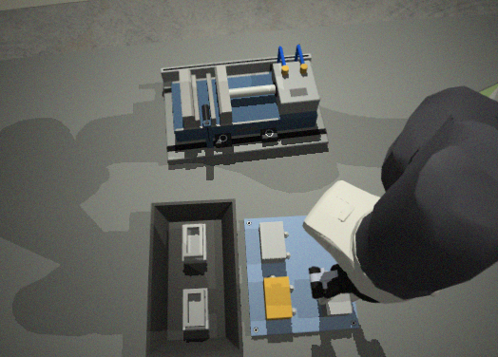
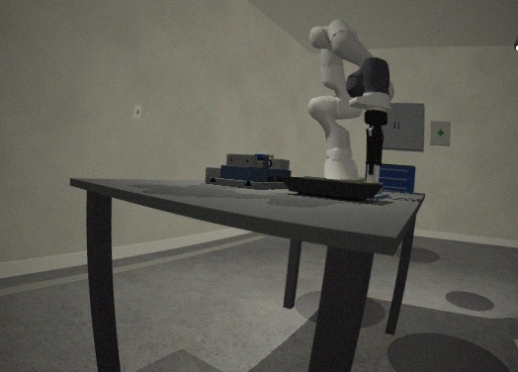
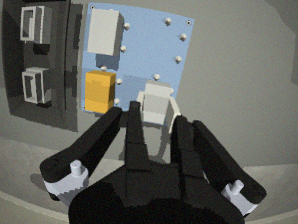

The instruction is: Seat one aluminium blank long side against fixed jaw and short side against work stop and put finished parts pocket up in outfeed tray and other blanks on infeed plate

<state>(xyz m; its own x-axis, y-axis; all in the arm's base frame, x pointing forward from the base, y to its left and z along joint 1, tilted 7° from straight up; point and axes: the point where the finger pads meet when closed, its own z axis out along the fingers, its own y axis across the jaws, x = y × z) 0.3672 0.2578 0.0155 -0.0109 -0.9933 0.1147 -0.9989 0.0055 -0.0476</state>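
My gripper is now 35 cm to the left of the moving jaw, 15 cm short of it and 1 cm below it. From my hand the other things lie so: hose block 36 cm to the right, 2 cm ahead, 1 cm above; work stop 31 cm to the right, 19 cm ahead, 3 cm above; brass blank 9 cm ahead, 4 cm below.
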